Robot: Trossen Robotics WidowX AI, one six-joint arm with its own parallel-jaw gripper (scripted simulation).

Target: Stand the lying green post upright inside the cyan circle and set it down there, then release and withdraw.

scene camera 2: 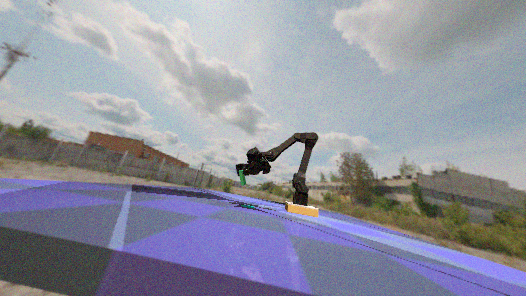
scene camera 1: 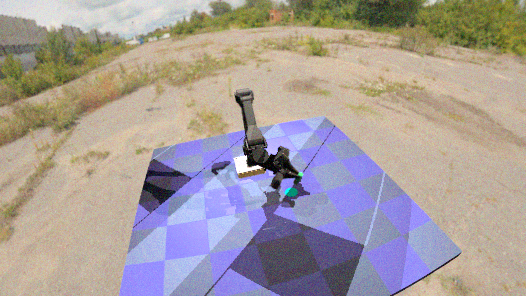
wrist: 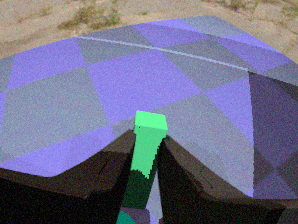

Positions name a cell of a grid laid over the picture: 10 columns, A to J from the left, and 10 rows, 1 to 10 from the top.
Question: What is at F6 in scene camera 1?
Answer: My gripper.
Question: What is my gripper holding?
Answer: A green post.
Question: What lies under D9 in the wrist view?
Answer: My gripper.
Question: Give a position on a green post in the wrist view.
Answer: F6
